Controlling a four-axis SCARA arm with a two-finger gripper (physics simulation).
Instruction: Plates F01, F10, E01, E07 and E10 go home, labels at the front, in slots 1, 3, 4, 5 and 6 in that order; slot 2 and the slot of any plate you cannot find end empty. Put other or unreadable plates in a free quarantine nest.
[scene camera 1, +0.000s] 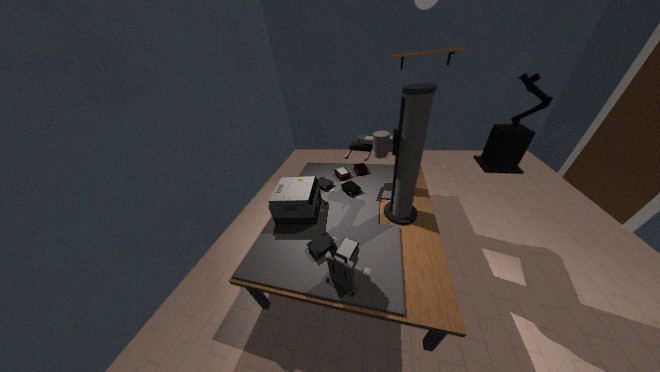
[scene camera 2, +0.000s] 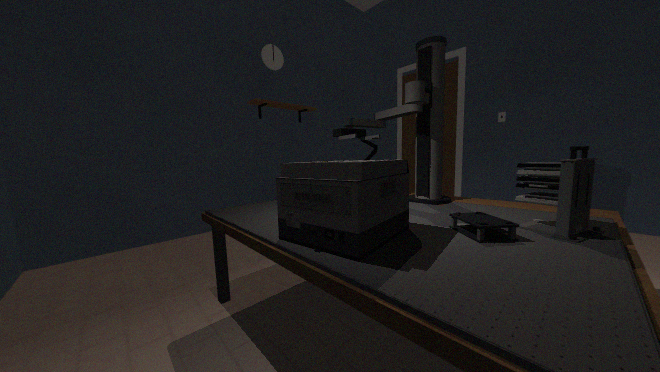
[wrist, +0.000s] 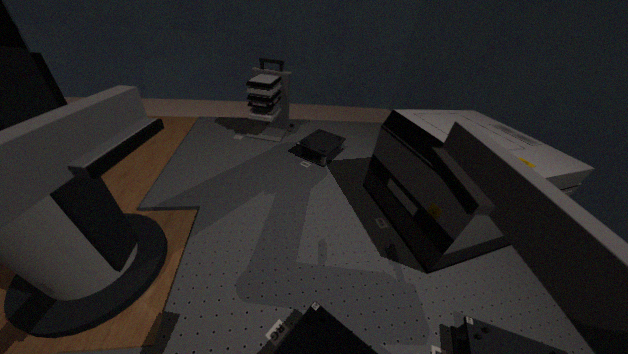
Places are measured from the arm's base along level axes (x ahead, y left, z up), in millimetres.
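Where they show: gripper, fingertip midpoint: (scene camera 1: 355, 158) (scene camera 2: 368, 136) (wrist: 298, 121); arm's base, link origin: (scene camera 1: 400, 212) (scene camera 2: 427, 200) (wrist: 98, 266).
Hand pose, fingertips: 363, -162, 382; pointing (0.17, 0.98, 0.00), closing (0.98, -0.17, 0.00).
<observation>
Things, the pixels of their top centre, and the offset from my fingertips, as dx, dy, dz.
- light plate, top centre: (scene camera 1: 342, 170) +186, -304, -305
- dark red-edged block, top centre: (scene camera 1: 360, 166) +9, -408, -313
- black block, top centre: (scene camera 1: 350, 185) +61, -62, -309
- boxy grey instrument, top centre: (wrist: 485, 135) (scene camera 2: 345, 161) (scene camera 1: 293, 187) +454, +258, -122
The slotted rack (scene camera 1: 341, 272) (scene camera 2: 575, 200) (wrist: 285, 100) stands upright at one end of the table. It holds a stack of several light and dark plates (scene camera 1: 348, 248) (scene camera 2: 537, 179) (wrist: 264, 95), and a gap shows low in the stack. Their labels are too small to read. A light plate (scene camera 1: 342, 171) appears to sit on a red-edged base at the other end. Beside it are a dark red-edged block (scene camera 1: 360, 168), a black block (scene camera 1: 351, 188) (wrist: 325, 335) and a dark grey one (scene camera 1: 325, 183) (wrist: 510, 337). My gripper (scene camera 1: 357, 158) (scene camera 2: 361, 136) (wrist: 298, 121) is open and empty, high above the table.
A boxy grey instrument (scene camera 1: 295, 200) (scene camera 2: 345, 205) (wrist: 425, 190) stands at the table's long edge. A low dark platform on short legs (scene camera 1: 321, 245) (scene camera 2: 483, 220) (wrist: 322, 141) stands between it and the rack. The arm's column (scene camera 1: 412, 150) (scene camera 2: 437, 125) rises from the wooden strip opposite.
</observation>
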